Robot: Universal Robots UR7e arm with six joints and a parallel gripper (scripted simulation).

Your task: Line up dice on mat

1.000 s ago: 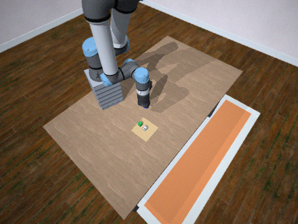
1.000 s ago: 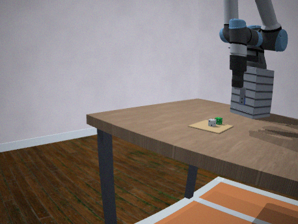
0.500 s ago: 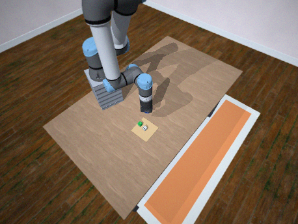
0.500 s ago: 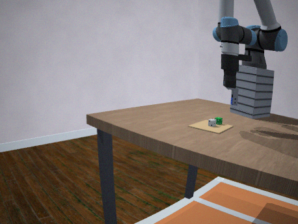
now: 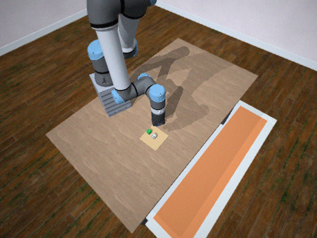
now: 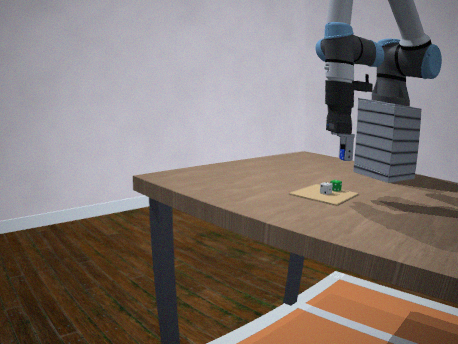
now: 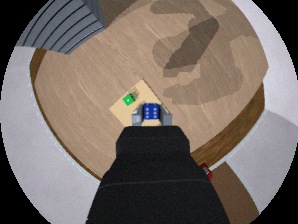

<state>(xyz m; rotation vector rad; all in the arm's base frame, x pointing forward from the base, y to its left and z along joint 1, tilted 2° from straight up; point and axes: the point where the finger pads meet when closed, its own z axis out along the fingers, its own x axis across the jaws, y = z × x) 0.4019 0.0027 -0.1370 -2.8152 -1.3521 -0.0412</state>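
The white die is 5 cm to the right of my hand and 10 cm below it. Round my hand: tan mat (5 cm to the right, 11 cm below); green die (4 cm behind, 4 cm to the right, 10 cm below); blue die (1 cm below).
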